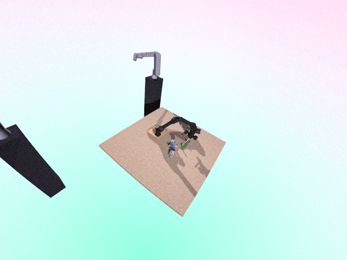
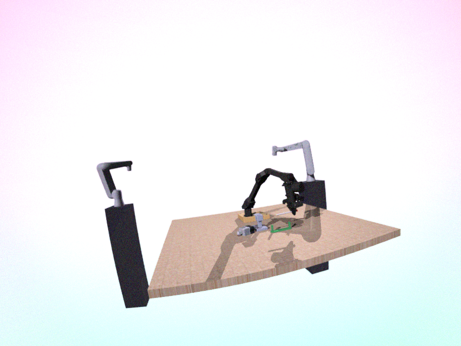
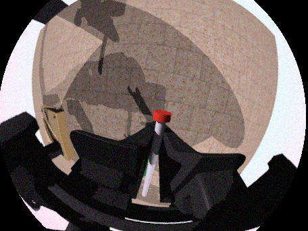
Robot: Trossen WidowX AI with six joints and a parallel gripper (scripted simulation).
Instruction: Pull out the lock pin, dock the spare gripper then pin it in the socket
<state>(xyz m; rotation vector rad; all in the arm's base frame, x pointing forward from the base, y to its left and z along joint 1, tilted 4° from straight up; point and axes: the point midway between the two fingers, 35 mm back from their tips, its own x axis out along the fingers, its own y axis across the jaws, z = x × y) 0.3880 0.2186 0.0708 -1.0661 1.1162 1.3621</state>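
The green cradle lies 10 cm to the right of my gripper tip and 6 cm below it. The rest, counted from my gripper tip: spare gripper (5 cm behind, 33 cm to the right, 6 cm below); mount (11 cm behind, 21 cm to the right, 3 cm below).
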